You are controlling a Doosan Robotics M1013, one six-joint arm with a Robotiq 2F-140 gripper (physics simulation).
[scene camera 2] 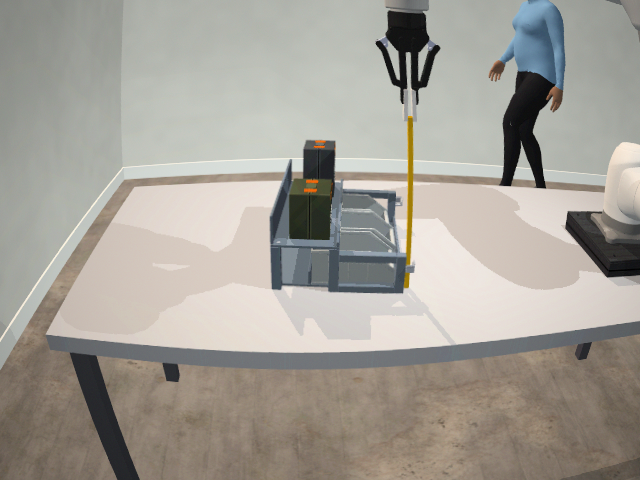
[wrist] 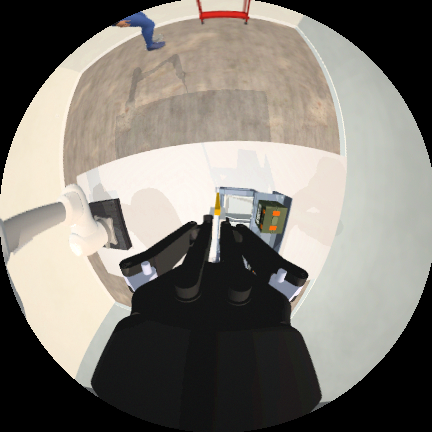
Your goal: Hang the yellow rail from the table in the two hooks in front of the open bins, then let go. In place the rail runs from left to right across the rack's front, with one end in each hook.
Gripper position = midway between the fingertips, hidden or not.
Note:
I see my gripper (scene camera 2: 409, 119), a green case (scene camera 2: 310, 200) and a dark case (scene camera 2: 318, 155).
My gripper is seen too in the wrist view (wrist: 216, 214).

